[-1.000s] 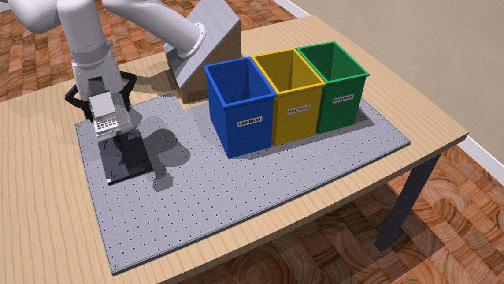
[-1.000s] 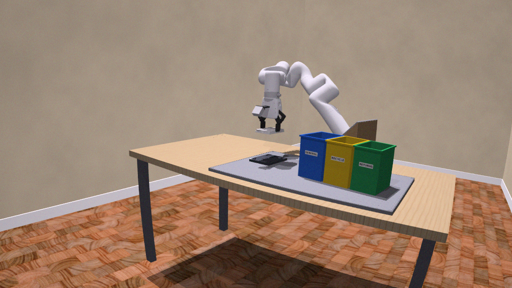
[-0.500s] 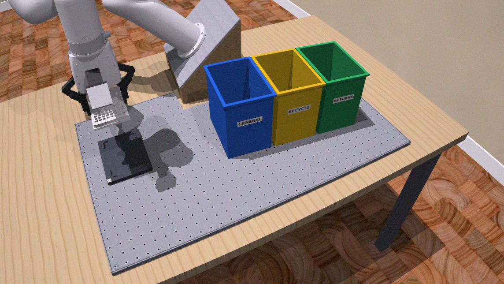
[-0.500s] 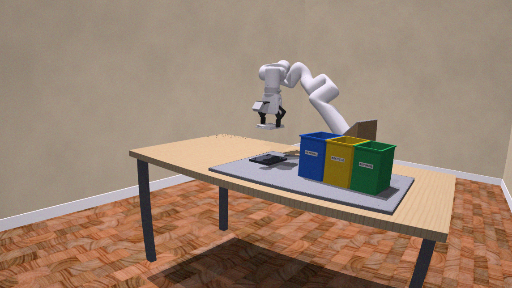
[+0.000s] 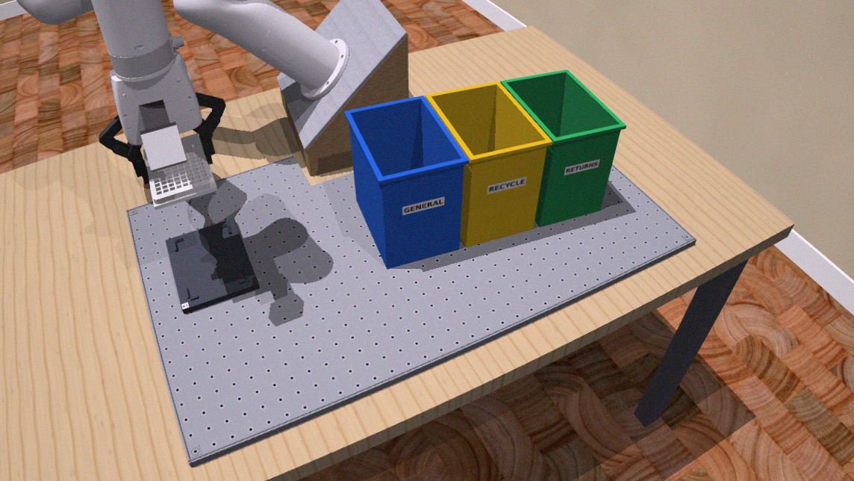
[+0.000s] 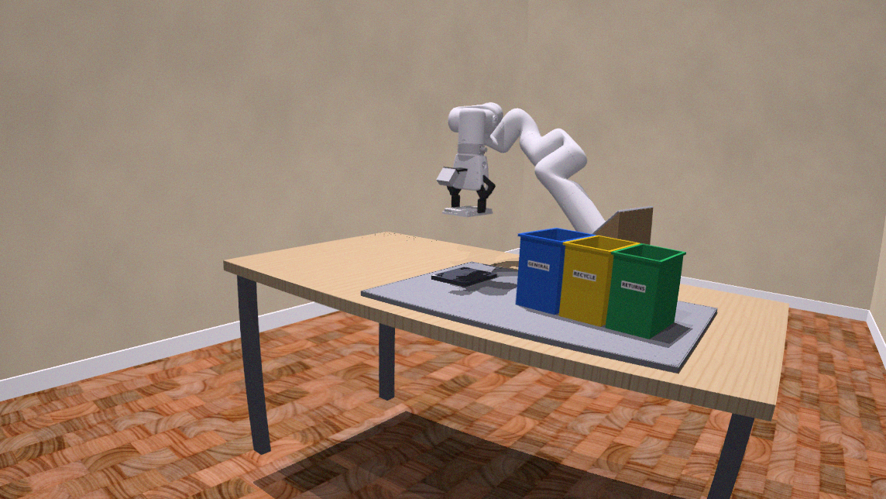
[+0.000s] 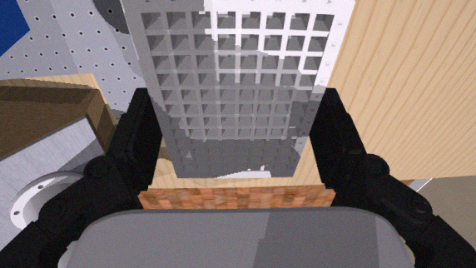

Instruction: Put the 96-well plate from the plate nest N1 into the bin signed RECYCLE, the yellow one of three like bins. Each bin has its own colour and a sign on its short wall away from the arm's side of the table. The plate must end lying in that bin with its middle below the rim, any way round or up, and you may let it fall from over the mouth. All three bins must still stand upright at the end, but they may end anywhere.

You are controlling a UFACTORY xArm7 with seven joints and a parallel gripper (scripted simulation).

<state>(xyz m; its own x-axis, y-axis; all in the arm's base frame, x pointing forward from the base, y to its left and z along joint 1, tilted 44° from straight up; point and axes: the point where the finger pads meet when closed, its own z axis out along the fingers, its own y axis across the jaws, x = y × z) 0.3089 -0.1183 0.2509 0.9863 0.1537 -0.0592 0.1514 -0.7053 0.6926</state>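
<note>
The yellow recycle bin lies 1 cm behind my hand, 45 cm to the left of it and 12 cm below it. Round my hand: blue general bin: 32 cm to the left, 12 cm below; white 96-well plate: 1 cm below; plate nest N1: 20 cm below.
</note>
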